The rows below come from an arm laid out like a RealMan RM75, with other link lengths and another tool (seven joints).
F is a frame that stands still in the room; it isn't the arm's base.
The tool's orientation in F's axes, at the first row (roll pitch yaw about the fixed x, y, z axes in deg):
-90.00, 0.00, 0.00
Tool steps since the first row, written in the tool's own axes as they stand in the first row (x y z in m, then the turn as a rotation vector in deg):
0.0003, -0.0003, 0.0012, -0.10, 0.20, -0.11
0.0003, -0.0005, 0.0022, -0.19, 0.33, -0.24
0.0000, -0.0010, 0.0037, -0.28, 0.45, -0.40
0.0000, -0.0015, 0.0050, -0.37, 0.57, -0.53
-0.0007, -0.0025, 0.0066, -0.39, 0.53, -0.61
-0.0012, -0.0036, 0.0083, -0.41, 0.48, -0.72
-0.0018, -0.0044, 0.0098, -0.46, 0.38, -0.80
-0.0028, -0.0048, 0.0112, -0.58, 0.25, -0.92
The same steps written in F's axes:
0.0003, 0.0012, 0.0003, -0.10, -0.11, -0.20
0.0003, 0.0022, 0.0005, -0.19, -0.24, -0.33
0.0000, 0.0037, 0.0010, -0.28, -0.40, -0.45
0.0000, 0.0050, 0.0015, -0.37, -0.53, -0.57
-0.0007, 0.0066, 0.0025, -0.39, -0.61, -0.53
-0.0012, 0.0083, 0.0036, -0.41, -0.72, -0.48
-0.0018, 0.0098, 0.0044, -0.46, -0.80, -0.38
-0.0028, 0.0112, 0.0048, -0.58, -0.92, -0.25

